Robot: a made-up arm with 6 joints. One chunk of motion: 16 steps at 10 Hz.
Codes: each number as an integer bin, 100 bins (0 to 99) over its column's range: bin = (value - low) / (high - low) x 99, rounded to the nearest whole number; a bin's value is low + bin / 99 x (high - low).
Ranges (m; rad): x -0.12..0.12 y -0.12..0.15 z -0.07..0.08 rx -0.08..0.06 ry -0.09..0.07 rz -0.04..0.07
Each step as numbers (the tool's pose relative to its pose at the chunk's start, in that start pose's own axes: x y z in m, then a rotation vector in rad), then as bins.
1 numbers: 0.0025 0.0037 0.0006 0.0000 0.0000 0.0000
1 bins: 51 45 47 57 56 36
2 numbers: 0.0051 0.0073 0.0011 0.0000 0.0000 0.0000
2 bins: 52 47 47 57 56 36
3 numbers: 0.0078 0.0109 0.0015 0.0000 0.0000 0.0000
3 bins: 53 48 47 57 56 36
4 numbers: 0.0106 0.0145 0.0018 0.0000 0.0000 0.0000
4 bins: 54 49 47 57 56 36
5 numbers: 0.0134 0.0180 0.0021 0.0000 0.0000 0.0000
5 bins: 55 51 48 57 56 36
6 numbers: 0.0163 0.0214 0.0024 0.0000 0.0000 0.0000
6 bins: 56 52 48 57 56 36
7 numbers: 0.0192 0.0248 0.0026 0.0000 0.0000 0.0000
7 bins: 57 53 48 57 56 36
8 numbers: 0.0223 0.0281 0.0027 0.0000 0.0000 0.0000
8 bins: 59 54 48 57 56 36
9 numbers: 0.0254 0.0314 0.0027 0.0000 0.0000 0.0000
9 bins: 60 56 48 57 56 36
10 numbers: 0.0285 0.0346 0.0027 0.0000 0.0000 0.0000
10 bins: 61 57 48 57 56 36
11 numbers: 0.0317 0.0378 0.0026 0.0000 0.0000 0.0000
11 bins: 63 58 48 57 56 36
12 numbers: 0.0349 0.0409 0.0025 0.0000 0.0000 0.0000
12 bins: 64 59 48 57 56 36
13 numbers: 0.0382 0.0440 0.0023 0.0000 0.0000 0.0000
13 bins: 65 60 48 57 56 36
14 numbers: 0.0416 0.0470 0.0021 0.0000 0.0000 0.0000
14 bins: 67 61 48 57 56 36
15 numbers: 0.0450 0.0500 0.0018 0.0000 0.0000 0.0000
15 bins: 68 62 47 57 56 36
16 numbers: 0.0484 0.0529 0.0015 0.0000 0.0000 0.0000
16 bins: 69 63 47 57 56 36
